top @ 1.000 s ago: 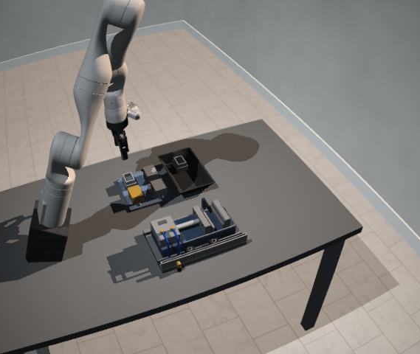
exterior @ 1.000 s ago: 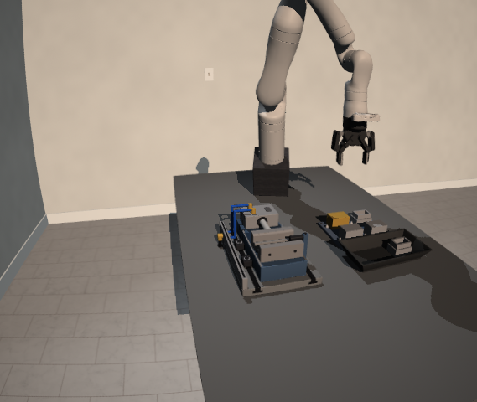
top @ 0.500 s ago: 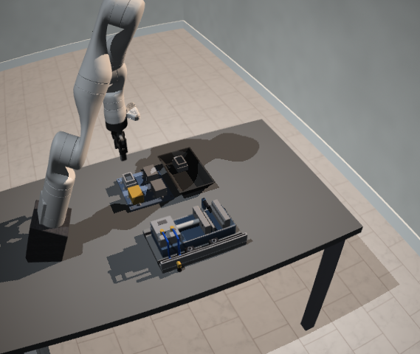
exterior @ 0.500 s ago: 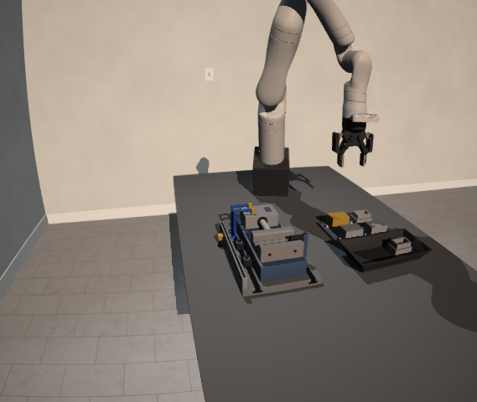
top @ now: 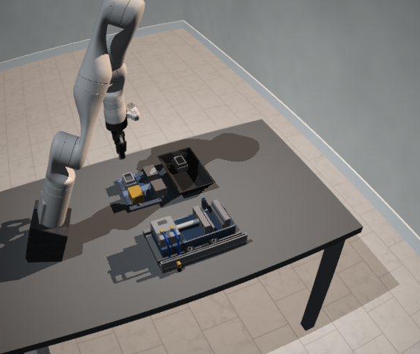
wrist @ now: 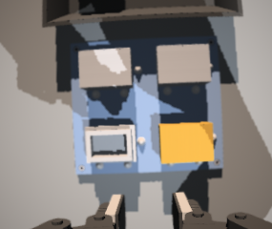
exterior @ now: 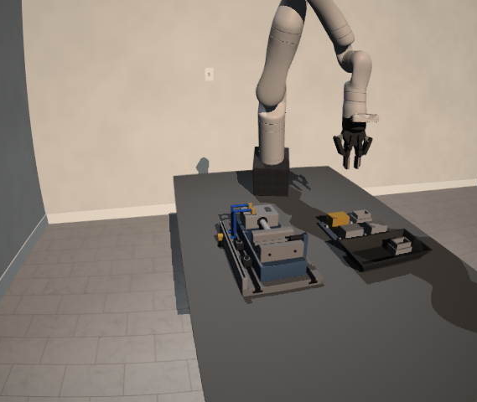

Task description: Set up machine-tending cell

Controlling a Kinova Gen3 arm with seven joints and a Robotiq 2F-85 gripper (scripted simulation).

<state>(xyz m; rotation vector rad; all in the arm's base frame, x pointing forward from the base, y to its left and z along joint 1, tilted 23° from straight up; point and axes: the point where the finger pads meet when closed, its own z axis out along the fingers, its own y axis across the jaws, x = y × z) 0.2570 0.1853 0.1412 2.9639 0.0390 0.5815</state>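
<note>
The brass blank is 18 cm below my hand, 5 cm to the right of it and 2 cm ahead of it.
</note>
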